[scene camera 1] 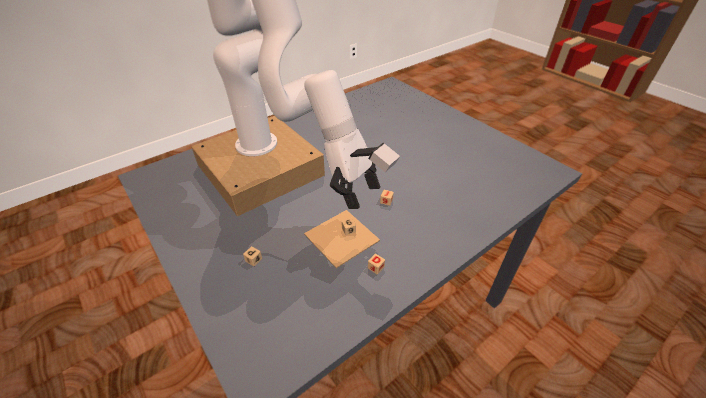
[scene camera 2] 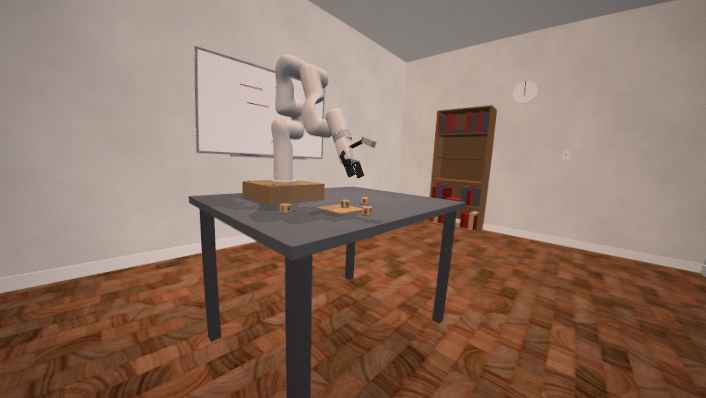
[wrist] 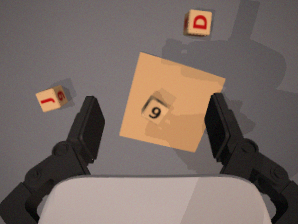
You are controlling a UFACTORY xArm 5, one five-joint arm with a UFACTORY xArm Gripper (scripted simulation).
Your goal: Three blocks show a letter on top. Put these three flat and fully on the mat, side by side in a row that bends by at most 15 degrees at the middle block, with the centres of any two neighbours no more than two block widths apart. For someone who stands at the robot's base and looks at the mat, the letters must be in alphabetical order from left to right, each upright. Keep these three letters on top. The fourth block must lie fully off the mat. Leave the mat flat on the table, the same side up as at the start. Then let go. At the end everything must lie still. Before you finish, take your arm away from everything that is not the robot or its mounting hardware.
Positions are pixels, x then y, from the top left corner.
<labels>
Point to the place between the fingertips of my gripper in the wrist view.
153,107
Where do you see a tan mat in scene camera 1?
328,237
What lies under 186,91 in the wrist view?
A tan mat.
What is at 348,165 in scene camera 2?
My gripper.
</labels>
